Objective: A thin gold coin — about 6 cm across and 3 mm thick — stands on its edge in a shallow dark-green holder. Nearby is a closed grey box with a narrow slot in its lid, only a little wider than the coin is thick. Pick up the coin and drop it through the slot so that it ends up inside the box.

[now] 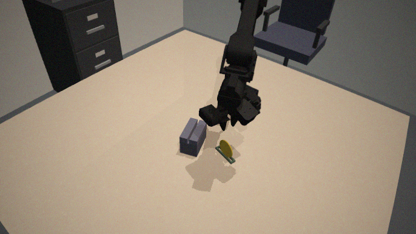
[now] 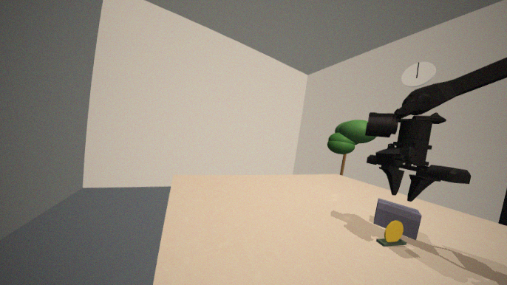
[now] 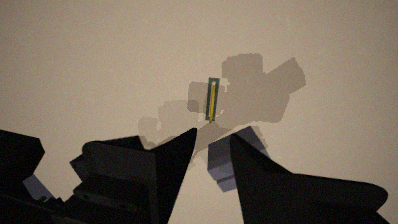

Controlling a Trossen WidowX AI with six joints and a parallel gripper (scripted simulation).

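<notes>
Right now my gripper tip is 9 cm above the gold coin.
</notes>
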